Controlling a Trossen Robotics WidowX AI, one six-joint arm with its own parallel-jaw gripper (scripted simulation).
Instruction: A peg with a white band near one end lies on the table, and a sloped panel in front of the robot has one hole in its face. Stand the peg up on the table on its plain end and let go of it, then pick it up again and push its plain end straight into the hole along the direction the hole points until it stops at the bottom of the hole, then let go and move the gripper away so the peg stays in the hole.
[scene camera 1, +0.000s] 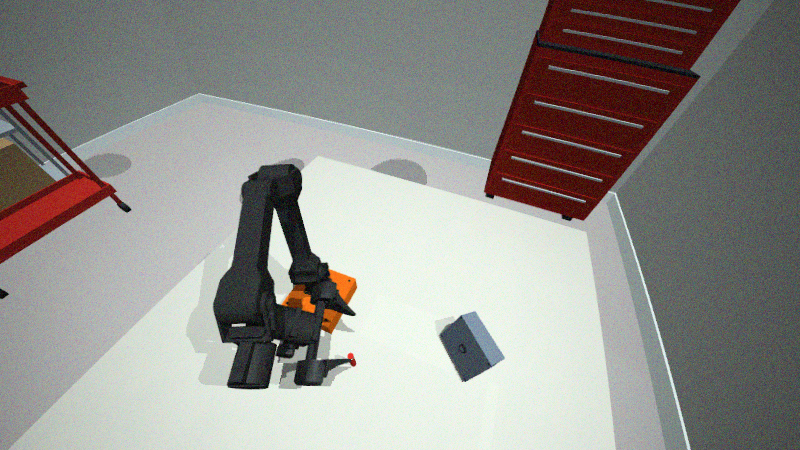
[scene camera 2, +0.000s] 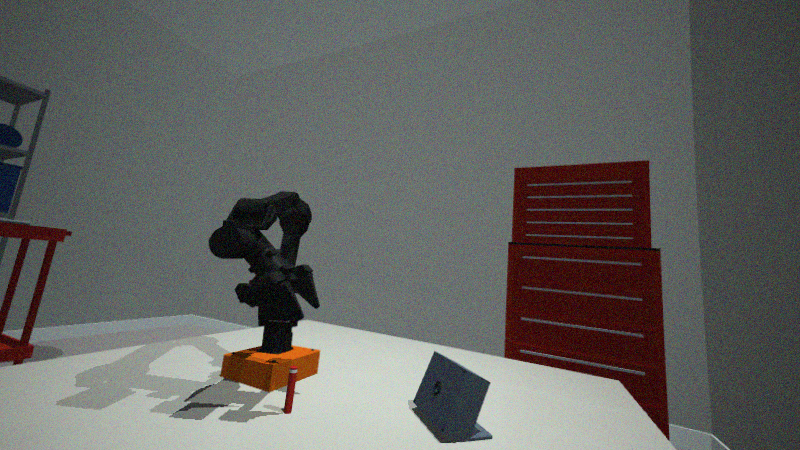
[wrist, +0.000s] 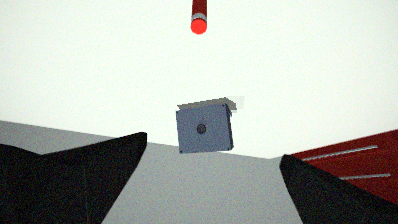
Scene:
my gripper: scene camera 1; scene camera 2; wrist 214, 149
same spot on my gripper: (scene camera 1: 338, 304) = (scene camera 2: 309, 279)

